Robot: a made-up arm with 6 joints. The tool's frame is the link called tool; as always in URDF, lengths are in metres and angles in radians. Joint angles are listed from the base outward.
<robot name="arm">
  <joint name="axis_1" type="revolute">
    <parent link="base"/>
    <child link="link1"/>
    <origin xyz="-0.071 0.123 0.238"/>
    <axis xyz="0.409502 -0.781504 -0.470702"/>
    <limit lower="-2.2" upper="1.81"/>
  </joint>
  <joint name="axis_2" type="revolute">
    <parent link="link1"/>
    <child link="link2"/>
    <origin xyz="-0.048 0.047 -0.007"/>
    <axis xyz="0 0 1"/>
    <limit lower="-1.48" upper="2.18"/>
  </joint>
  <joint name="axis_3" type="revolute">
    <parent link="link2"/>
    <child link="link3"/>
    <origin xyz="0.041 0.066 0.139"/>
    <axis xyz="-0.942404 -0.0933 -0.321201"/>
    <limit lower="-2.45" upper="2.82"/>
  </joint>
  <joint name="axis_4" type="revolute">
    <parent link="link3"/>
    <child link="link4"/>
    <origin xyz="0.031 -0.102 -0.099"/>
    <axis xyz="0 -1 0"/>
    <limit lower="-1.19" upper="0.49"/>
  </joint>
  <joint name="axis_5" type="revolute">
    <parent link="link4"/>
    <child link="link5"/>
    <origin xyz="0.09 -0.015 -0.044"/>
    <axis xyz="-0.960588 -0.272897 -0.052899"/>
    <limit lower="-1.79" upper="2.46"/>
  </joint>
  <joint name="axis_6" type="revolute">
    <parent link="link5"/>
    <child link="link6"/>
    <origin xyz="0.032 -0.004 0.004"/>
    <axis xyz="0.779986 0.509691 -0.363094"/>
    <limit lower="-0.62" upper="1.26"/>
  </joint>
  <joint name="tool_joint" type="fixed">
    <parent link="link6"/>
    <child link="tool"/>
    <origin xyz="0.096 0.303 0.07" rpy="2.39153 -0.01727 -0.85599"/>
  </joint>
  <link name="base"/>
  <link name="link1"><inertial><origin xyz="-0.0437 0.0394 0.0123"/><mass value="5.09"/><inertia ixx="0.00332" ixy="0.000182" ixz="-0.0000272" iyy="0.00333" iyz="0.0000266" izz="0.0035"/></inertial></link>
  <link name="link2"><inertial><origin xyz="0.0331 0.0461 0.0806"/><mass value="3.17"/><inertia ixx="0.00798" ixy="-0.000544" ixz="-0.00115" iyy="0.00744" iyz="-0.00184" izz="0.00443"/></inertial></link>
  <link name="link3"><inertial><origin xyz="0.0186 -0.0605 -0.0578"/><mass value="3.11"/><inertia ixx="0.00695" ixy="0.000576" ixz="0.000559" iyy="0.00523" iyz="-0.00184" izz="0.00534"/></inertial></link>
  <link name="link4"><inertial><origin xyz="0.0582 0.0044 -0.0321"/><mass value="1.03"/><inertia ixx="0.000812" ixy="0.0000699" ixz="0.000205" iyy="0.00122" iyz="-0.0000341" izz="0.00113"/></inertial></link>
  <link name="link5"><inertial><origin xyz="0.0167 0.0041 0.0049"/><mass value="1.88"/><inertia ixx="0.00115" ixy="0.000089" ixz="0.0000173" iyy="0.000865" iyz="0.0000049" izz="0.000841"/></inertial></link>
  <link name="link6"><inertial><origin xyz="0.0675 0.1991 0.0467"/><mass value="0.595"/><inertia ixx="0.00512" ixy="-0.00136" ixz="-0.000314" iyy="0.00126" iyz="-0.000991" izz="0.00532"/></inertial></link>
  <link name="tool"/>
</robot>
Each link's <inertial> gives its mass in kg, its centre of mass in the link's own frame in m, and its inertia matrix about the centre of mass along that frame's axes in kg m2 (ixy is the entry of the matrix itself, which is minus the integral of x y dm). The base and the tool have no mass. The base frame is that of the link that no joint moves.
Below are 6 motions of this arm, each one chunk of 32 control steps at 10 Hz.
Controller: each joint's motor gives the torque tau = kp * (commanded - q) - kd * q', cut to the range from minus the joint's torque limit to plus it. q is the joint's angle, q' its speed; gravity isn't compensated. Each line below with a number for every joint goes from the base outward.
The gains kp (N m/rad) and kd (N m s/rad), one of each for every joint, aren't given. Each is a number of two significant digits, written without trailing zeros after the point. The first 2 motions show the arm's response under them.
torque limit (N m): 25 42 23 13 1.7 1.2
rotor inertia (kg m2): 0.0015 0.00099 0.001 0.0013 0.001 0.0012
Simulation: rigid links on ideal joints. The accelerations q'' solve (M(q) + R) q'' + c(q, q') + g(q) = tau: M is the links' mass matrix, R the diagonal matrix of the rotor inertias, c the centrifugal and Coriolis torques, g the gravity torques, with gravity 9.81 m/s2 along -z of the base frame. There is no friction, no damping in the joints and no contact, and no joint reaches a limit. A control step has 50 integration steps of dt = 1/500 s. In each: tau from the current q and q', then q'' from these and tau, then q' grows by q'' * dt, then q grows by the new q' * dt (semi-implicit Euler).
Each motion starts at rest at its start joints. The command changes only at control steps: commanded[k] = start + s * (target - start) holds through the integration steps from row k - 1 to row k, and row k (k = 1, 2, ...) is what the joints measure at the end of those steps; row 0 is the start. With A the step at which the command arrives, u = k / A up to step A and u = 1 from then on. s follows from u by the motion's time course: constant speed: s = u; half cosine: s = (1 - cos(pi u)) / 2; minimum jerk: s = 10 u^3 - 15 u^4 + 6 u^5; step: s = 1 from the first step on.
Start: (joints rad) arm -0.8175 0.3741 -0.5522 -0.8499 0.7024 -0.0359
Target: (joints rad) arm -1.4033 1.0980 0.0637 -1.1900 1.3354 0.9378
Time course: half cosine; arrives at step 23
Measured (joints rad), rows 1 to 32:
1: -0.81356 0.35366 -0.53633 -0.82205 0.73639 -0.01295
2: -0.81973 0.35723 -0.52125 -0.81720 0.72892 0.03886
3: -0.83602 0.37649 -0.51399 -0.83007 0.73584 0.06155
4: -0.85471 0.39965 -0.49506 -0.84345 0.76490 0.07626
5: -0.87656 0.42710 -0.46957 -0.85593 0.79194 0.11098
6: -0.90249 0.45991 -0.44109 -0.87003 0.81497 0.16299
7: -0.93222 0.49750 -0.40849 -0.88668 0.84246 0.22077
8: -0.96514 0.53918 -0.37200 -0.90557 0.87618 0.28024
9: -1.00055 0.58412 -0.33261 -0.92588 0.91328 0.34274
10: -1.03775 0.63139 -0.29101 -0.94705 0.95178 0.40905
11: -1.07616 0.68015 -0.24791 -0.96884 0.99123 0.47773
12: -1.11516 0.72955 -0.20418 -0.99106 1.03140 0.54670
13: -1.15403 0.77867 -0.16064 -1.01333 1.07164 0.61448
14: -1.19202 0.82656 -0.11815 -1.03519 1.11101 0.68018
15: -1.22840 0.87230 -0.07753 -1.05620 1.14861 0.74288
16: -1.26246 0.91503 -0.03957 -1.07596 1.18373 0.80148
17: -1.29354 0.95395 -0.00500 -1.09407 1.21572 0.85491
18: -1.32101 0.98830 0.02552 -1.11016 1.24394 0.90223
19: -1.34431 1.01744 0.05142 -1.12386 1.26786 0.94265
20: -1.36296 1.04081 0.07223 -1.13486 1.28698 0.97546
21: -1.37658 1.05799 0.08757 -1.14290 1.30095 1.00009
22: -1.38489 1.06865 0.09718 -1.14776 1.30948 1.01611
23: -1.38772 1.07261 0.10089 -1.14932 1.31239 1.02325
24: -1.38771 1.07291 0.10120 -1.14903 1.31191 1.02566
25: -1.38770 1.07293 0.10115 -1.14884 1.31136 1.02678
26: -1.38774 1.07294 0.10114 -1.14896 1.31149 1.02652
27: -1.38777 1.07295 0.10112 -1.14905 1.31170 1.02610
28: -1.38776 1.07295 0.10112 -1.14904 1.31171 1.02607
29: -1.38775 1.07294 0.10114 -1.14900 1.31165 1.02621
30: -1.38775 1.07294 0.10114 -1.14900 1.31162 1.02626
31: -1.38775 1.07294 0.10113 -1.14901 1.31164 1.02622
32: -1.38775 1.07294 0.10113 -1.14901 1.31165 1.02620
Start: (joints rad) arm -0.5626 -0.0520 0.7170 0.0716 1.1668 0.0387
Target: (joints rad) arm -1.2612 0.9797 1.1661 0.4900 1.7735 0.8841
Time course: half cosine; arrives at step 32
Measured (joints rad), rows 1 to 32:
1: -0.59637 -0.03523 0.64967 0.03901 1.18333 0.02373
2: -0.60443 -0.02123 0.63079 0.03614 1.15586 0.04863
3: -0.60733 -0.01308 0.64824 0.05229 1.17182 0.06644
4: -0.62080 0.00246 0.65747 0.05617 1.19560 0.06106
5: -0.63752 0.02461 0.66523 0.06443 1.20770 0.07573
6: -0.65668 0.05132 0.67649 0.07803 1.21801 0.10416
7: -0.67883 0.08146 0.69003 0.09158 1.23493 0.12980
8: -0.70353 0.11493 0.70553 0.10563 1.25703 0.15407
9: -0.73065 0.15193 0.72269 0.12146 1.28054 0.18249
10: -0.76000 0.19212 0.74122 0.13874 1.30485 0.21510
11: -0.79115 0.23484 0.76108 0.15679 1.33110 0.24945
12: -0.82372 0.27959 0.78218 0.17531 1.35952 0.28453
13: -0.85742 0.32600 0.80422 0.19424 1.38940 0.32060
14: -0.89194 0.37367 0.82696 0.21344 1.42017 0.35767
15: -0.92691 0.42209 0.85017 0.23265 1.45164 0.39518
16: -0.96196 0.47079 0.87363 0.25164 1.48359 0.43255
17: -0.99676 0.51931 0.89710 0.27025 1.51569 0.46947
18: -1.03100 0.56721 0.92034 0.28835 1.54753 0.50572
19: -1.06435 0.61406 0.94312 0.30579 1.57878 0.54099
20: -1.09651 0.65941 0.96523 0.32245 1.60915 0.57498
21: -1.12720 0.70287 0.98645 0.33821 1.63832 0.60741
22: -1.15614 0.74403 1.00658 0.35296 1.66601 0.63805
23: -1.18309 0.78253 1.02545 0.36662 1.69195 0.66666
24: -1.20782 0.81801 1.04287 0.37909 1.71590 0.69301
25: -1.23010 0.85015 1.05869 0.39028 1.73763 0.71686
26: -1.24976 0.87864 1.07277 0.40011 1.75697 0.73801
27: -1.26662 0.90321 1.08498 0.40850 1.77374 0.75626
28: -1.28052 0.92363 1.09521 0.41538 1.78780 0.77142
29: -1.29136 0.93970 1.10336 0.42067 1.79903 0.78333
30: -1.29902 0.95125 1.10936 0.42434 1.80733 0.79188
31: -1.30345 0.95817 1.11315 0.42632 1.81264 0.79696
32: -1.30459 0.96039 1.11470 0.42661 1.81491 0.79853
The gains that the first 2 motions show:
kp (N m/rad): 180 180 120 52 9.8 7.6
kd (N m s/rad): 4.9 7.2 5.7 2.2 0.51 0.41
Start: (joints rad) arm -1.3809 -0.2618 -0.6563 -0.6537 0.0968 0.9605
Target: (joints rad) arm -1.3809 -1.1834 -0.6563 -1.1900 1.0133 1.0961
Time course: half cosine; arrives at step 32
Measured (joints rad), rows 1 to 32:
1: -1.37573 -0.28086 -0.67379 -0.62767 0.08010 1.01741
2: -1.37435 -0.29283 -0.67063 -0.62162 0.07204 1.04039
3: -1.37812 -0.30037 -0.67231 -0.63544 0.08692 1.03991
4: -1.37783 -0.31359 -0.67508 -0.64492 0.10676 1.03319
5: -1.37708 -0.33303 -0.67533 -0.65329 0.12520 1.03425
6: -1.37770 -0.35556 -0.67583 -0.66650 0.14655 1.04028
7: -1.37821 -0.38107 -0.67742 -0.68234 0.17367 1.04334
8: -1.37838 -0.41007 -0.67930 -0.69940 0.20485 1.04490
9: -1.37871 -0.44221 -0.68114 -0.71835 0.23873 1.04792
10: -1.37914 -0.47704 -0.68313 -0.73915 0.27536 1.05172
11: -1.37952 -0.51422 -0.68535 -0.76137 0.31475 1.05529
12: -1.37991 -0.55342 -0.68771 -0.78485 0.35642 1.05882
13: -1.38031 -0.59427 -0.69014 -0.80941 0.39984 1.06256
14: -1.38071 -0.63638 -0.69262 -0.83479 0.44460 1.06644
15: -1.38110 -0.67934 -0.69513 -0.86076 0.49029 1.07035
16: -1.38147 -0.72274 -0.69763 -0.88707 0.53648 1.07427
17: -1.38183 -0.76617 -0.70007 -0.91348 0.58270 1.07820
18: -1.38217 -0.80921 -0.70244 -0.93973 0.62851 1.08212
19: -1.38249 -0.85145 -0.70471 -0.96556 0.67345 1.08599
20: -1.38278 -0.89248 -0.70686 -0.99072 0.71711 1.08978
21: -1.38306 -0.93191 -0.70886 -1.01498 0.75907 1.09345
22: -1.38331 -0.96935 -0.71071 -1.03808 0.79892 1.09698
23: -1.38353 -1.00445 -0.71240 -1.05980 0.83629 1.10033
24: -1.38374 -1.03686 -0.71392 -1.07991 0.87083 1.10346
25: -1.38392 -1.06628 -0.71528 -1.09823 0.90221 1.10633
26: -1.38408 -1.09240 -0.71647 -1.11455 0.93014 1.10891
27: -1.38423 -1.11498 -0.71751 -1.12872 0.95436 1.11116
28: -1.38436 -1.13380 -0.71840 -1.14059 0.97463 1.11306
29: -1.38447 -1.14867 -0.71915 -1.15004 0.99077 1.11457
30: -1.38456 -1.15944 -0.71977 -1.15698 1.00263 1.11567
31: -1.38464 -1.16601 -0.72025 -1.16132 1.01010 1.11634
32: -1.38470 -1.16832 -0.72061 -1.16304 1.01311 1.11658

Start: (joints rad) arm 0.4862 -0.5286 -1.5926 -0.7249 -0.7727 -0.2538
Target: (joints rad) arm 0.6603 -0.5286 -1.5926 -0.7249 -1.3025 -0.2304
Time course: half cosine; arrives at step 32
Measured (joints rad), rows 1 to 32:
1: 0.43424 -0.52815 -1.53116 -0.73750 -0.79126 -0.27136
2: 0.41887 -0.52079 -1.50867 -0.75791 -0.84242 -0.19863
3: 0.43674 -0.52494 -1.51977 -0.74723 -0.86029 -0.19173
4: 0.44430 -0.52863 -1.52218 -0.73966 -0.84582 -0.22771
5: 0.44433 -0.52563 -1.52152 -0.74412 -0.84693 -0.23596
6: 0.44716 -0.52410 -1.52110 -0.74682 -0.86598 -0.22581
7: 0.45345 -0.52558 -1.52074 -0.74496 -0.88759 -0.21927
8: 0.45995 -0.52641 -1.52069 -0.74364 -0.90593 -0.21898
9: 0.46619 -0.52598 -1.52086 -0.74407 -0.92392 -0.21964
10: 0.47307 -0.52572 -1.52094 -0.74439 -0.94475 -0.21881
11: 0.48070 -0.52597 -1.52084 -0.74404 -0.96826 -0.21711
12: 0.48868 -0.52621 -1.52072 -0.74370 -0.99300 -0.21546
13: 0.49688 -0.52627 -1.52064 -0.74360 -1.01828 -0.21411
14: 0.50534 -0.52631 -1.52058 -0.74352 -1.04415 -0.21292
15: 0.51400 -0.52641 -1.52049 -0.74336 -1.07058 -0.21176
16: 0.52273 -0.52653 -1.52038 -0.74320 -1.09729 -0.21062
17: 0.53143 -0.52662 -1.52025 -0.74308 -1.12395 -0.20954
18: 0.54004 -0.52670 -1.52013 -0.74298 -1.15028 -0.20857
19: 0.54849 -0.52678 -1.51999 -0.74288 -1.17605 -0.20772
20: 0.55667 -0.52686 -1.51985 -0.74279 -1.20103 -0.20698
21: 0.56452 -0.52694 -1.51971 -0.74271 -1.22497 -0.20634
22: 0.57196 -0.52700 -1.51956 -0.74266 -1.24767 -0.20579
23: 0.57891 -0.52706 -1.51942 -0.74261 -1.26890 -0.20534
24: 0.58531 -0.52711 -1.51927 -0.74258 -1.28847 -0.20499
25: 0.59111 -0.52715 -1.51913 -0.74256 -1.30621 -0.20473
26: 0.59623 -0.52717 -1.51900 -0.74255 -1.32196 -0.20454
27: 0.60063 -0.52719 -1.51887 -0.74256 -1.33556 -0.20442
28: 0.60427 -0.52720 -1.51875 -0.74258 -1.34691 -0.20437
29: 0.60712 -0.52719 -1.51863 -0.74261 -1.35590 -0.20437
30: 0.60914 -0.52718 -1.51853 -0.74266 -1.36245 -0.20441
31: 0.61031 -0.52715 -1.51844 -0.74271 -1.36650 -0.20450
32: 0.61064 -0.52711 -1.51836 -0.74278 -1.36801 -0.20463

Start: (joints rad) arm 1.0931 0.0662 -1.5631 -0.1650 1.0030 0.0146
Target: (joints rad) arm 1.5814 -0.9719 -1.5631 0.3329 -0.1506 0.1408
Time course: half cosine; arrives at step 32
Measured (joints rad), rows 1 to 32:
1: 1.05872 0.09100 -1.52309 -0.18686 0.97772 0.00394
2: 1.05817 0.09764 -1.51640 -0.21050 1.02788 -0.08753
3: 1.06680 0.08366 -1.51694 -0.20338 1.02452 -0.10004
4: 1.07927 0.05918 -1.51712 -0.18198 0.98100 -0.06019
5: 1.09221 0.03281 -1.51770 -0.16258 0.93821 -0.03035
6: 1.10478 0.00534 -1.51714 -0.14779 0.90705 -0.02442
7: 1.11933 -0.02626 -1.51601 -0.13195 0.87699 -0.02547
8: 1.13695 -0.06352 -1.51498 -0.11127 0.83725 -0.01785
9: 1.15723 -0.10571 -1.51418 -0.08628 0.78732 -0.00111
10: 1.17927 -0.15149 -1.51338 -0.05909 0.73203 0.01818
11: 1.20264 -0.20006 -1.51243 -0.03083 0.67470 0.03615
12: 1.22733 -0.25117 -1.51139 -0.00147 0.61553 0.05337
13: 1.25336 -0.30459 -1.51036 0.02917 0.55379 0.07154
14: 1.28048 -0.35985 -1.50937 0.06085 0.48971 0.09090
15: 1.30831 -0.41626 -1.50842 0.09298 0.42458 0.11039
16: 1.33645 -0.47313 -1.50753 0.12490 0.35975 0.12887
17: 1.36457 -0.52984 -1.50672 0.15619 0.29615 0.14585
18: 1.39238 -0.58583 -1.50602 0.18649 0.23433 0.16131
19: 1.41957 -0.64055 -1.50545 0.21553 0.17478 0.17525
20: 1.44582 -0.69343 -1.50503 0.24299 0.11803 0.18761
21: 1.47083 -0.74394 -1.50475 0.26861 0.06455 0.19835
22: 1.49436 -0.79160 -1.50462 0.29223 0.01470 0.20755
23: 1.51617 -0.83598 -1.50463 0.31371 -0.03127 0.21536
24: 1.53609 -0.87669 -1.50477 0.33298 -0.07314 0.22196
25: 1.55394 -0.91339 -1.50500 0.34998 -0.11067 0.22745
26: 1.56957 -0.94577 -1.50531 0.36466 -0.14366 0.23194
27: 1.58289 -0.97357 -1.50566 0.37700 -0.17192 0.23552
28: 1.59378 -0.99657 -1.50603 0.38700 -0.19532 0.23829
29: 1.60218 -1.01460 -1.50640 0.39465 -0.21370 0.24030
30: 1.60805 -1.02752 -1.50674 0.39995 -0.22695 0.24160
31: 1.61133 -1.03524 -1.50703 0.40291 -0.23500 0.24222
32: 1.61202 -1.03770 -1.50726 0.40353 -0.23780 0.24218

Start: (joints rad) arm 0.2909 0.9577 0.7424 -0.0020 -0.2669 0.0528
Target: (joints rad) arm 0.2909 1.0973 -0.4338 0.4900 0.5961 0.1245
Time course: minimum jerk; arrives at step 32
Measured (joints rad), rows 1 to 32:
1: 0.27220 0.95681 0.68739 -0.05294 -0.21170 -0.00981
2: 0.26531 0.96157 0.66814 -0.06523 -0.14929 -0.12204
3: 0.27191 0.95981 0.67132 -0.05881 -0.14171 -0.16729
4: 0.27169 0.96061 0.66186 -0.05381 -0.14608 -0.09368
5: 0.27160 0.96375 0.64530 -0.04363 -0.16068 -0.05062
6: 0.27071 0.96657 0.62400 -0.03607 -0.14087 -0.05281
7: 0.26923 0.97037 0.59566 -0.02709 -0.10971 -0.06459
8: 0.26838 0.97516 0.56097 -0.01374 -0.08295 -0.06531
9: 0.26780 0.98074 0.52026 0.00294 -0.05633 -0.05942
10: 0.26705 0.98711 0.47358 0.02159 -0.02349 -0.05526
11: 0.26626 0.99422 0.42150 0.04202 0.01556 -0.05355
12: 0.26567 1.00193 0.36483 0.06448 0.05813 -0.05160
13: 0.26530 1.01016 0.30438 0.08879 0.10288 -0.04846
14: 0.26514 1.01876 0.24104 0.11450 0.14966 -0.04483
15: 0.26519 1.02761 0.17577 0.14119 0.19816 -0.04122
16: 0.26545 1.03655 0.10961 0.16849 0.24753 -0.03762
17: 0.26593 1.04544 0.04355 0.19604 0.29683 -0.03386
18: 0.26660 1.05413 -0.02140 0.22344 0.34526 -0.02992
19: 0.26741 1.06250 -0.08424 0.25025 0.39211 -0.02587
20: 0.26833 1.07042 -0.14406 0.27605 0.43671 -0.02181
21: 0.26932 1.07777 -0.20001 0.30044 0.47842 -0.01786
22: 0.27033 1.08446 -0.25131 0.32304 0.51671 -0.01418
23: 0.27132 1.09041 -0.29733 0.34350 0.55112 -0.01086
24: 0.27226 1.09555 -0.33756 0.36156 0.58126 -0.00794
25: 0.27312 1.09986 -0.37165 0.37701 0.60688 -0.00546
26: 0.27388 1.10331 -0.39945 0.38972 0.62787 -0.00349
27: 0.27452 1.10593 -0.42101 0.39967 0.64427 -0.00203
28: 0.27503 1.10775 -0.43663 0.40695 0.65630 -0.00107
29: 0.27541 1.10887 -0.44685 0.41179 0.66435 -0.00056
30: 0.27567 1.10941 -0.45252 0.41455 0.66901 -0.00041
31: 0.27583 1.10954 -0.45478 0.41573 0.67112 -0.00050
32: 0.27591 1.10946 -0.45513 0.41601 0.67174 -0.00069

